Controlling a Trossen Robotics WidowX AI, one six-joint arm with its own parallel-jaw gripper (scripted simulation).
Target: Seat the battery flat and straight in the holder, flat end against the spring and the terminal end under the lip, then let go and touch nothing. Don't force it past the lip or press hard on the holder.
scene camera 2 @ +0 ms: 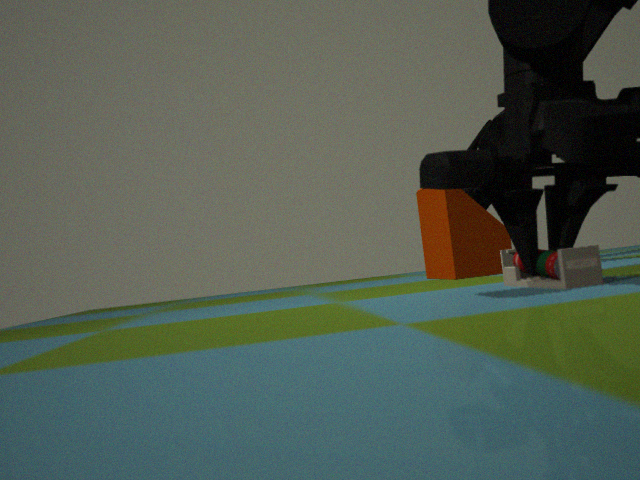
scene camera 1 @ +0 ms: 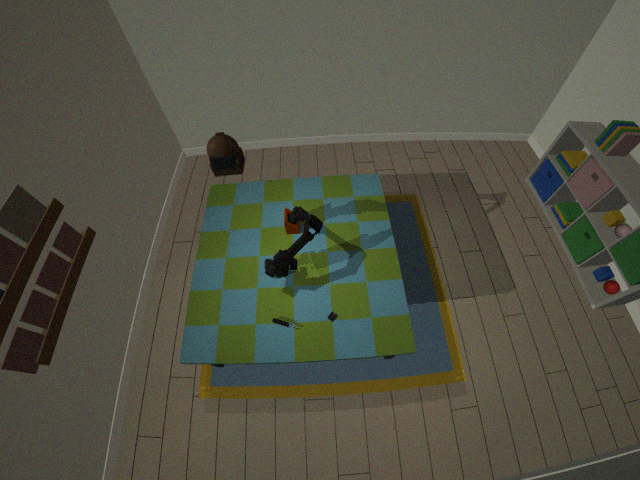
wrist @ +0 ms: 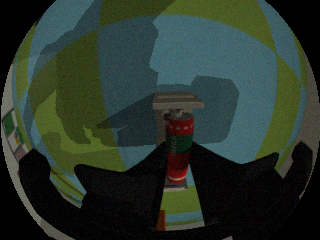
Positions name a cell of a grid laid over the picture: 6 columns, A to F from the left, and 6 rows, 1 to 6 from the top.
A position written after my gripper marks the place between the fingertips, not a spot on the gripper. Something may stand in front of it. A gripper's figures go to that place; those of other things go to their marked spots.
Labels:
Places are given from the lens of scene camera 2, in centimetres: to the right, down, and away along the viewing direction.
my gripper (scene camera 2: F4): 18, 3, 42
battery (scene camera 2: F4): 17, 2, 39

